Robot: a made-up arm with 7 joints. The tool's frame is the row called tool. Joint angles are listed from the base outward. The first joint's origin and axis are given. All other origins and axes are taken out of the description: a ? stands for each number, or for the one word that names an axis. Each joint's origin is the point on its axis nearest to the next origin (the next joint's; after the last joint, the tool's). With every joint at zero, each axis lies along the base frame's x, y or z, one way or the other. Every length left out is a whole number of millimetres.
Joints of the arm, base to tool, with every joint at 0 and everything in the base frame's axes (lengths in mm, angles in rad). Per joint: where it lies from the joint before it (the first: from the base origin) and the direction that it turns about. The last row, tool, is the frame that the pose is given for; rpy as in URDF.
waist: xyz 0 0 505 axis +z
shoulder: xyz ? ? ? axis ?
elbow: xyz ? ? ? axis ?
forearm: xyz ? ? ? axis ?
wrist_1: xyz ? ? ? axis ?
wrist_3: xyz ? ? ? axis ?
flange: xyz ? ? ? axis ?
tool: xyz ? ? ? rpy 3.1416 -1.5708 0
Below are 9 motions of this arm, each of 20 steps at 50 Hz.
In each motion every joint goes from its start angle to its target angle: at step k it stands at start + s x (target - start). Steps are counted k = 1, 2, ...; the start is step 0. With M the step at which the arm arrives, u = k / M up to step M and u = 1 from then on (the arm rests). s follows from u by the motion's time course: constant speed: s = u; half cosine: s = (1 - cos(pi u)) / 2; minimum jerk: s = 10 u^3 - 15 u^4 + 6 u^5.
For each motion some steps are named. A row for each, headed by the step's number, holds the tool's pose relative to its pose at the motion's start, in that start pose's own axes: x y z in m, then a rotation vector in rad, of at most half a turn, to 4 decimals.
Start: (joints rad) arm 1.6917 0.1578 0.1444 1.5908 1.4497 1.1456 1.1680
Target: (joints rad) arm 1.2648 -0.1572 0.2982 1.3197 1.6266 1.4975 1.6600
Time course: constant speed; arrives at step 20
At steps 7, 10, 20:
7: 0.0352 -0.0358 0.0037 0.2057 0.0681 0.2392
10: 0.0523 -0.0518 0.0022 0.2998 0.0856 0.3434
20: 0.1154 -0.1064 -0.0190 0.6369 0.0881 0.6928

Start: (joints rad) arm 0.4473 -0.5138 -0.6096 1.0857 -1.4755 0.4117 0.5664
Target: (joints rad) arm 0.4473 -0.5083 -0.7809 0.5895 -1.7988 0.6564 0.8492
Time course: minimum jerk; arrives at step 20
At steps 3, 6, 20:
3: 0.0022 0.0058 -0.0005 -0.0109 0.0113 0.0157
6: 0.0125 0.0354 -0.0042 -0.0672 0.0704 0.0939
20: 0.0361 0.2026 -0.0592 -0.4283 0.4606 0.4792

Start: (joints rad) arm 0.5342 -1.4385 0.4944 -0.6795 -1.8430 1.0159 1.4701
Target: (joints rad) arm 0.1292 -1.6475 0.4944 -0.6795 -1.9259 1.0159 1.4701
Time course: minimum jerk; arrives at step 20
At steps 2, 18, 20:
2: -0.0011 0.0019 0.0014 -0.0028 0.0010 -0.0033
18: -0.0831 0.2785 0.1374 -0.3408 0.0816 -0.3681
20: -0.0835 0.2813 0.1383 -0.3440 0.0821 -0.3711

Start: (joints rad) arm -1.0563 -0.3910 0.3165 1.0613 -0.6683 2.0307 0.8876
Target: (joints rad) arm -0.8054 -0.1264 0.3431 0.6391 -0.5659 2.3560 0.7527
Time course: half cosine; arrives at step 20
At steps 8, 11, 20:
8: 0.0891 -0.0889 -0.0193 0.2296 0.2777 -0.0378
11: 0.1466 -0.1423 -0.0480 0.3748 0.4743 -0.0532
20: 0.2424 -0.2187 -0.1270 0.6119 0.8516 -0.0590

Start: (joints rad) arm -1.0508 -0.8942 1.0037 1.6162 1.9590 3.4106 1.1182
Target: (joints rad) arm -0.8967 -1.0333 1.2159 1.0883 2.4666 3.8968 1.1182
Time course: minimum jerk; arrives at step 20
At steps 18, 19, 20:
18: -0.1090 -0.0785 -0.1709 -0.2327 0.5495 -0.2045
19: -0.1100 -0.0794 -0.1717 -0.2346 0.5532 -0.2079
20: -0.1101 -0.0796 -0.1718 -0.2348 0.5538 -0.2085

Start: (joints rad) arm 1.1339 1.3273 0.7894 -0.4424 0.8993 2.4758 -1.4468
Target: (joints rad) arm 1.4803 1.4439 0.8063 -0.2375 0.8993 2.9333 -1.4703
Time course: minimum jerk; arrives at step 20
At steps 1, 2, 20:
1: 0.0001 0.0001 0.0002 -0.0008 0.0001 0.0000
2: 0.0006 0.0009 0.0013 -0.0057 0.0004 -0.0002
20: 0.0733 0.1157 0.1326 -0.6663 0.0470 -0.0245

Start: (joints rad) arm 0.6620 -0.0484 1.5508 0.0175 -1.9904 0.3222 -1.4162
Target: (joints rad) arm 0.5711 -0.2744 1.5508 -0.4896 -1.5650 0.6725 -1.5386
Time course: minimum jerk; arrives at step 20
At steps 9, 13, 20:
9: -0.0671 -0.0500 0.0944 0.0167 0.0519 0.1537
13: -0.1313 -0.1126 0.1577 -0.0048 0.0498 0.3080
20: -0.1742 -0.1614 0.1874 -0.0366 0.0218 0.4130

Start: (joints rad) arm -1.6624 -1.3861 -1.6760 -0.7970 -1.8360 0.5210 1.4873
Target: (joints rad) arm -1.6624 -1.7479 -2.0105 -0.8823 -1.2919 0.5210 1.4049
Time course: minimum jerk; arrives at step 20
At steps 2, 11, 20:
2: 0.0016 -0.0008 -0.0024 0.0040 -0.0028 0.0035
11: 0.1198 -0.0273 -0.1679 0.3014 -0.2017 0.2283
20: 0.2057 -0.0157 -0.2777 0.5337 -0.3410 0.3616

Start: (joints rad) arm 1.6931 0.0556 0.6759 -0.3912 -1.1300 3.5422 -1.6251
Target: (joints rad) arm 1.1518 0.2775 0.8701 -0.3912 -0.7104 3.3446 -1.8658
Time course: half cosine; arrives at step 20
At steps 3, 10, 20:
3: -0.0013 -0.0063 0.0110 -0.0063 -0.0083 -0.0171
10: 0.0079 -0.0509 0.1081 -0.0545 -0.0972 -0.1253
20: 0.0593 -0.0789 0.2231 -0.0812 -0.2276 -0.1736

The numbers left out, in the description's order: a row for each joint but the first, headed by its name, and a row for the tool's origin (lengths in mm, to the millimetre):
shoulder: xyz 0 -88 0, axis -y
elbow: xyz 0 0 442, axis +z
forearm: xyz 20 53 0, axis +y
wrist_1: xyz -18 0 395, axis +z
wrist_3: xyz 0 -84 0, axis -y
flange: xyz 10 0 76, axis +x
tool: xyz 0 0 0

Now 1 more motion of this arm.
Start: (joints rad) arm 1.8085 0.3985 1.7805 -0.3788 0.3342 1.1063 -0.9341
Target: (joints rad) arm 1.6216 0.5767 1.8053 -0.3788 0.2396 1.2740 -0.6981
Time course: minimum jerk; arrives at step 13
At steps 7, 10, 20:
7: 0.0147 -0.1066 0.0234 0.0285 0.0295 0.0105
10: 0.0147 -0.1729 0.0327 0.0527 0.0474 0.0208
20: 0.0138 -0.1893 0.0344 0.0595 0.0517 0.0238

